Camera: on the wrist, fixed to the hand. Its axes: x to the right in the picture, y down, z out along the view.
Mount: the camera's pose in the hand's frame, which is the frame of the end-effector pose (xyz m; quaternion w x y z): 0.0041 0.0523 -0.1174 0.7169 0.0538 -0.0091 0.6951
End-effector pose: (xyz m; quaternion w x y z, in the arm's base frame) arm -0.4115 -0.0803 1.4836 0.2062 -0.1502 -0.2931 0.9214
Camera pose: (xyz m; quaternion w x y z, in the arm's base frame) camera -0.3836 -0.0611 1.3595 0.4872 0.2919 0.0580 -0.8210
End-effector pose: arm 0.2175 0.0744 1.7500 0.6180 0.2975 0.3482 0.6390
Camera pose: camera 0.0916 0.0697 1.7241 0.0140 -0.4944 -0.0716 -0.8662
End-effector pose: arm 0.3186 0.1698 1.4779 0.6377 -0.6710 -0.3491 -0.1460
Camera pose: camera 0.3850 0.0615 1.4580 0.5915 -0.6907 0.2025 0.3635
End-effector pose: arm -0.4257 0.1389 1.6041 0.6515 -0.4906 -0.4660 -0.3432
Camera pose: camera -0.3453 0.0412 1.5814 0.7277 -0.6436 -0.0175 0.2363
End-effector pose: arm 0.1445 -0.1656 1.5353 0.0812 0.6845 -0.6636 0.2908
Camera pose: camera 0.0602 -0.1163 1.6190 0.1868 -0.0365 0.9366 -0.2944
